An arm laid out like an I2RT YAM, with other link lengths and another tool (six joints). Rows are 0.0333 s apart.
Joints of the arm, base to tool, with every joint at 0 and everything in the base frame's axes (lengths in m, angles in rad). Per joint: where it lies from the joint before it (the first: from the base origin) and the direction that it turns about. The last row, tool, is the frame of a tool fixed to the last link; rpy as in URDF.
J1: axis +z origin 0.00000 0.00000 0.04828
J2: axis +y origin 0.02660 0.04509 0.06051
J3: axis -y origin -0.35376 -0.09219 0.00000
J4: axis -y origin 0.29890 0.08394 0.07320
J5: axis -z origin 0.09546 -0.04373 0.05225
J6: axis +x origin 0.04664 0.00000 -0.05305
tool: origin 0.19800 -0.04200 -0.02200 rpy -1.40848 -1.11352 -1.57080
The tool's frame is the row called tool.
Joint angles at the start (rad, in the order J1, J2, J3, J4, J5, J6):
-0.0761 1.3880 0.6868 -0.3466 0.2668 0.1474
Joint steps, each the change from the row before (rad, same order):
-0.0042 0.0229 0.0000 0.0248 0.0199 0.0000
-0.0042 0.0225 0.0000 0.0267 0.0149 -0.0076
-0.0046 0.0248 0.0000 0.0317 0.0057 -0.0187
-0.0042 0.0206 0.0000 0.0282 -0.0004 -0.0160
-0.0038 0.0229 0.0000 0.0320 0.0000 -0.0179
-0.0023 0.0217 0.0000 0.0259 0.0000 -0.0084
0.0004 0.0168 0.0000 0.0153 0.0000 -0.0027
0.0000 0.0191 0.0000 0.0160 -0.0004 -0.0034
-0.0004 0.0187 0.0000 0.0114 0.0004 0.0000
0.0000 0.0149 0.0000 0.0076 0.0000 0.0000
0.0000 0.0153 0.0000 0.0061 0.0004 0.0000
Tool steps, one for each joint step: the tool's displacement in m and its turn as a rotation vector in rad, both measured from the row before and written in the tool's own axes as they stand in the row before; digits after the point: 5 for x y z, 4 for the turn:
0.00422 0.00369 0.00529 -0.0176 0.0137 0.0018
0.00426 0.00236 0.00570 -0.0124 0.0114 -0.0048
0.00406 0.00021 0.00721 -0.0037 0.0068 -0.0141
0.00310 -0.00087 0.00647 0.0018 0.0044 -0.0111
0.00345 -0.00116 0.00719 0.0024 0.0055 -0.0131
0.00139 -0.00075 0.00660 0.0007 0.0027 -0.0058
-0.00073 -0.00064 0.00487 -0.0005 -0.0018 -0.0032
-0.00126 -0.00035 0.00549 -0.0012 -0.0034 -0.0038
-0.00247 0.00070 0.00509 -0.0041 -0.0060 -0.0009
-0.00248 0.00062 0.00400 -0.0035 -0.0063 -0.0012
-0.00299 0.00101 0.00399 -0.0048 -0.0077 -0.0016

